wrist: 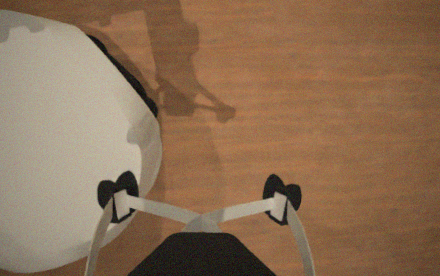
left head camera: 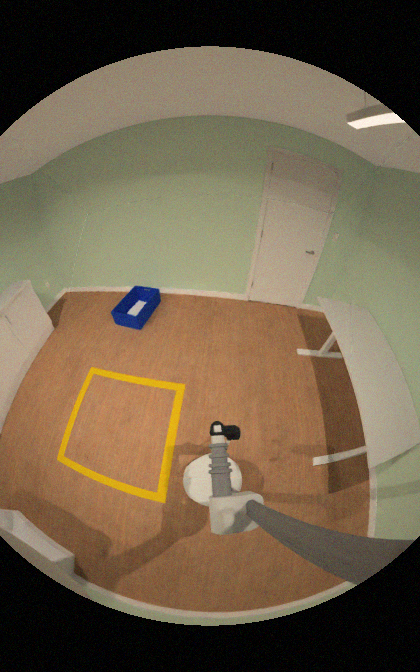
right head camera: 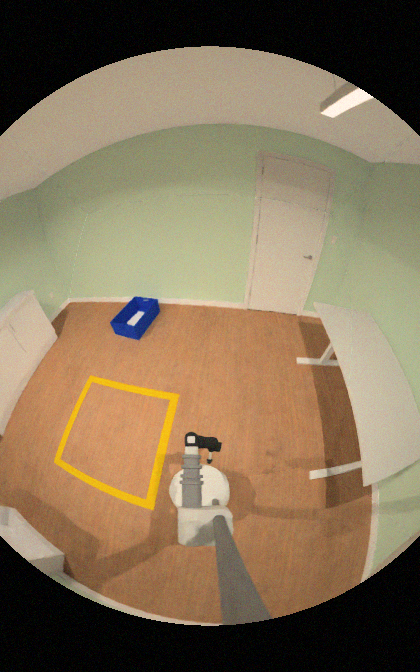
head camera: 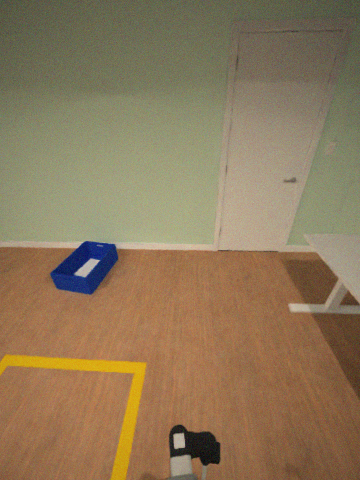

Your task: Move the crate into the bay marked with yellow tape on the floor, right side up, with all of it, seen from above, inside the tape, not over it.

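Frame: origin at the robot's base, x ahead, y left, z up, level; centimetres.
Where they show: gripper, fingertip midpoint: [wrist: 201,189] [head camera: 202,464].
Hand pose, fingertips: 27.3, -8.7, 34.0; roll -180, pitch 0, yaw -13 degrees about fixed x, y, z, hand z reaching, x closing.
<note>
Each offset is from my fingertips to the centre of the thing, as dx, dy, dz. "*": to the spot under its first point. Level surfaces: height alone.
The blue crate {+166.5, +95.6, -25.8} [head camera: 75,283] [left head camera: 129,320] [right head camera: 127,330] stands upright on the floor near the far wall, left of the door, with a white rectangle on its inside bottom. The yellow tape {* +64.6, +80.2, -36.8} [head camera: 75,364] [left head camera: 137,381] [right head camera: 134,389] marks a four-sided bay on the floor, nearer than the crate and apart from it. My gripper [wrist: 201,189] is open, with its two fingertips wide apart and nothing between them. It points down beside my round base, to the right of the bay and far from the crate. In the head camera view the fingertips are mostly hidden.
A white table {dz +35.2} [head camera: 340,260] [left head camera: 370,380] [right head camera: 372,395] with floor-level feet stands at the right. A white cabinet [left head camera: 17,325] [right head camera: 20,340] stands at the left wall. Another pale unit [left head camera: 40,542] [right head camera: 32,542] is at the near left. A closed door [head camera: 275,140] is in the far wall.
</note>
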